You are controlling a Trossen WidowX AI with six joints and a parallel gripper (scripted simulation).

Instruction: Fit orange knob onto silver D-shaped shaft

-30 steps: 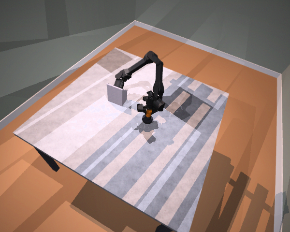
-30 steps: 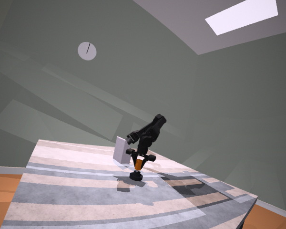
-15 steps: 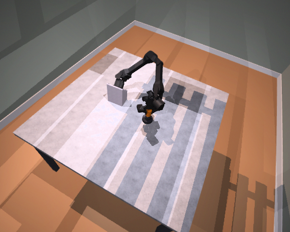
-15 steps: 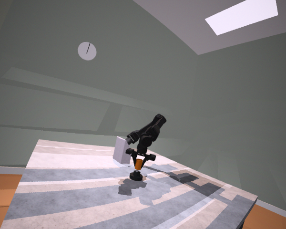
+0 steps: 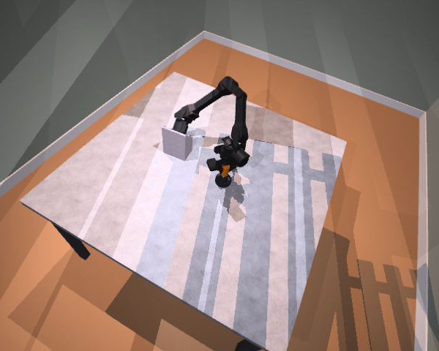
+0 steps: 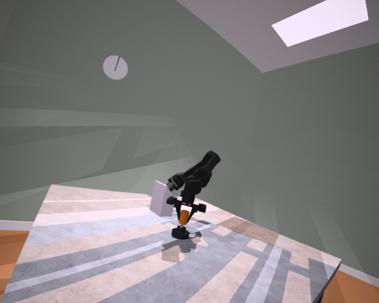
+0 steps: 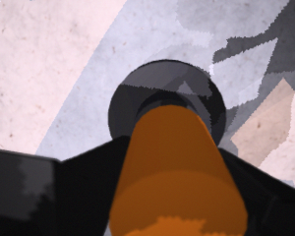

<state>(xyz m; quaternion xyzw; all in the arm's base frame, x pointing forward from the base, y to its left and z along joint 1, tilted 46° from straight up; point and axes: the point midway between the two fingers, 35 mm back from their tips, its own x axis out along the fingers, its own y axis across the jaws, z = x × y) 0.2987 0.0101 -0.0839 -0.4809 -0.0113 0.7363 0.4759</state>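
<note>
My gripper tip is now 3 cm below the orange knob. The rest, counted from my gripper tip: round pedestal: 4 cm below.
</note>
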